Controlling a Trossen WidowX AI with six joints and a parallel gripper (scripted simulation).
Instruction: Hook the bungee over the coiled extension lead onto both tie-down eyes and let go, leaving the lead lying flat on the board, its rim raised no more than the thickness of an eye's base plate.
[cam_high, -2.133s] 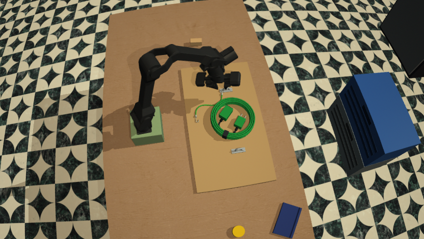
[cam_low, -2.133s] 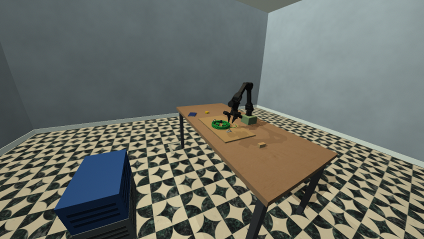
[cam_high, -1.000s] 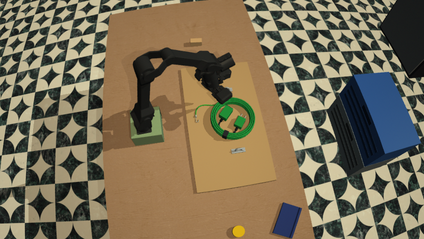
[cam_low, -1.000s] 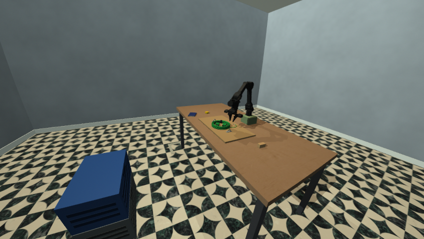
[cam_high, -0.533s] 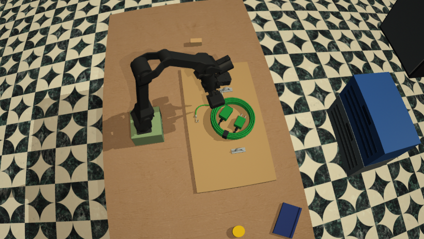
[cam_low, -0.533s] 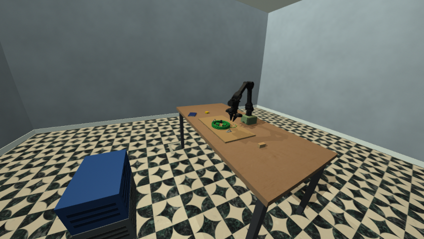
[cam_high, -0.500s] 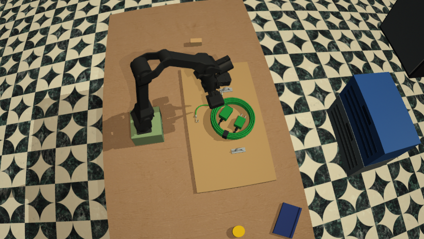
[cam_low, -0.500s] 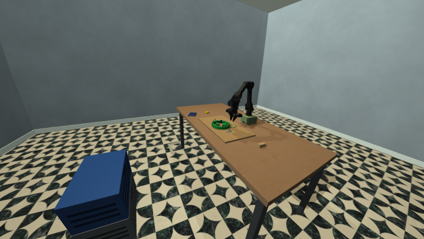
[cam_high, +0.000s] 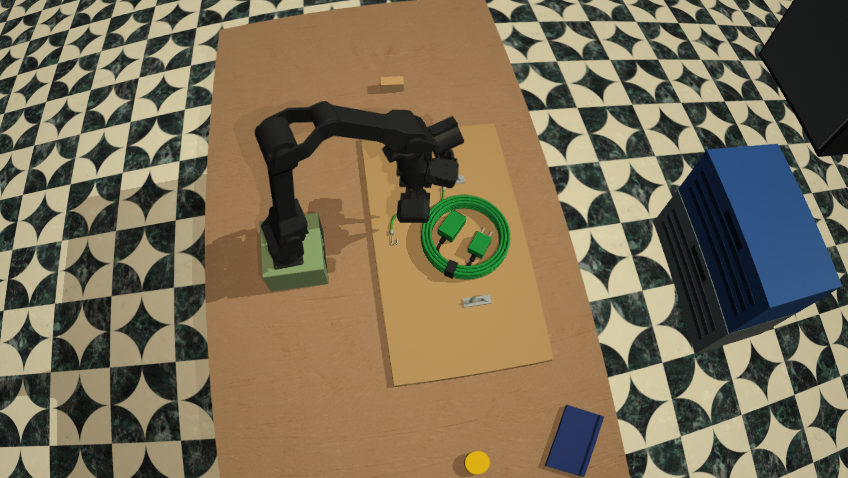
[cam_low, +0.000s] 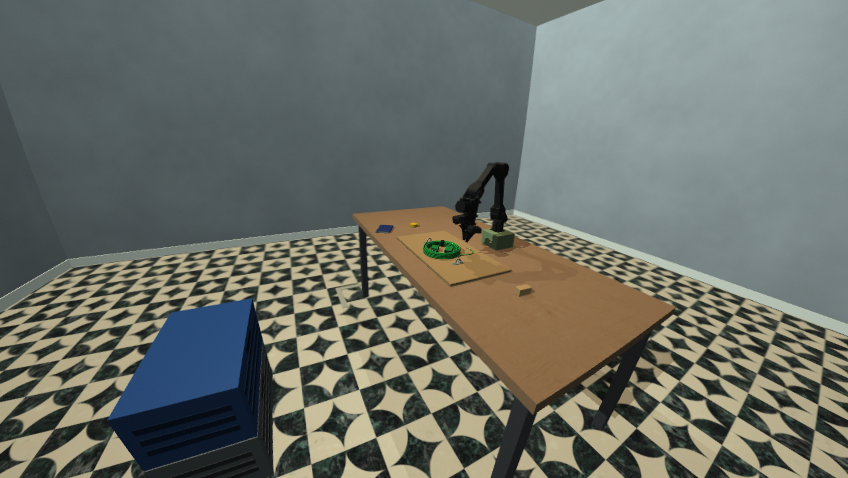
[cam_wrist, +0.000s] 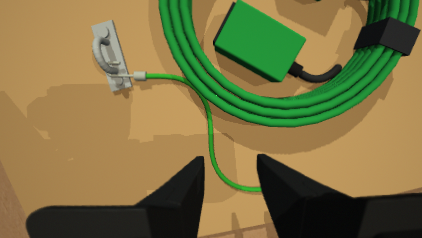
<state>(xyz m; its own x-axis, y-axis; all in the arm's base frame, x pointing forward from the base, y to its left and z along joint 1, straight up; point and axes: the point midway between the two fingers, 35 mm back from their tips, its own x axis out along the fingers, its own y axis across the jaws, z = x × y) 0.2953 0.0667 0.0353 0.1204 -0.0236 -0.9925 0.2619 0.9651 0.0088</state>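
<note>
The board lies 60 mm ahead of my hand, 70 mm to the right of it and 110 mm below it. Also, from my hand: small wooden block (20 mm ahead, 410 mm to the left, 100 mm below); yellow disc (570 mm to the right, 110 mm below).
</note>
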